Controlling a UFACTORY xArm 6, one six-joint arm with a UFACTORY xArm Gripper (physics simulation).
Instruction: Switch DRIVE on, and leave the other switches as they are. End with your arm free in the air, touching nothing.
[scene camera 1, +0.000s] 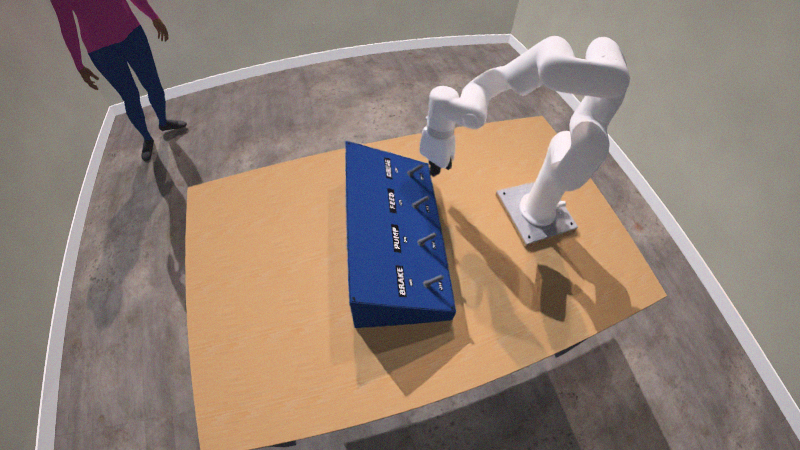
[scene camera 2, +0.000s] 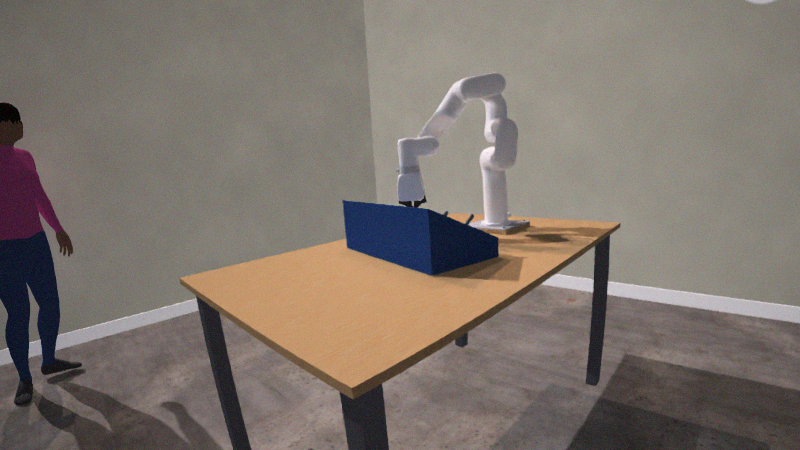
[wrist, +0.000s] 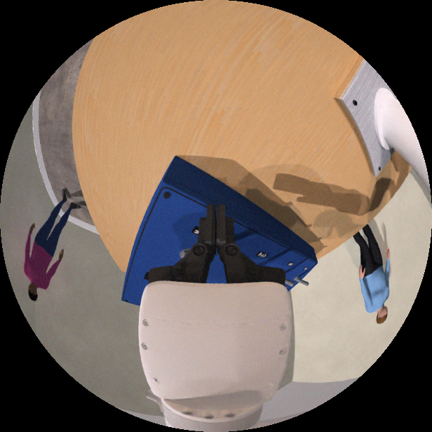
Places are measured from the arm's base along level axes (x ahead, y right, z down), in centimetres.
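Where they show: gripper, fingertip midpoint: (scene camera 1: 434, 173); arm's base, origin of the base link: (scene camera 1: 537, 210) (scene camera 2: 496, 223).
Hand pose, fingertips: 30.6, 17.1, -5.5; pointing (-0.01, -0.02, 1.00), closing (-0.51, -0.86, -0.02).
Each offset is from my fingertips to the top centre of the thing, as dx, dy, dz. Level surfaces: height alone.
A blue sloped switch box (scene camera 1: 369, 240) (scene camera 2: 391, 237) (wrist: 160, 225) stands on the table. The DRIVE lever @(+6.1, +0.1, -5.3) (scene camera 1: 415, 171) (wrist: 185, 253) is at its far end in scene camera 1 and leans to the low, OFF side. The FEED lever @(+8.0, -11.8, -5.3) (scene camera 1: 420, 203), PUMP lever @(+10.0, -23.6, -5.3) (scene camera 1: 427, 240) and BRAKE lever @(+12.0, -35.5, -5.3) (scene camera 1: 433, 282) lean the same way. My gripper (scene camera 1: 440, 169) (scene camera 2: 412, 204) (wrist: 216, 213) is shut and empty, pointing down near the box's low edge, beside DRIVE on its OFF side. In the wrist view it partly hides this lever. Contact cannot be told; the box hides my fingertips in scene camera 2.
The wooden table @(dz +7.7) (scene camera 1: 251, 279) (scene camera 2: 335, 313) (wrist: 200, 75) carries the box and my arm's base plate (scene camera 1: 514, 209) (scene camera 2: 511, 227) (wrist: 361, 110). A person in pink (scene camera 1: 111, 22) (scene camera 2: 19, 195) (wrist: 42, 262) stands beyond the table. Another person in light blue (wrist: 375, 287) shows in the wrist view.
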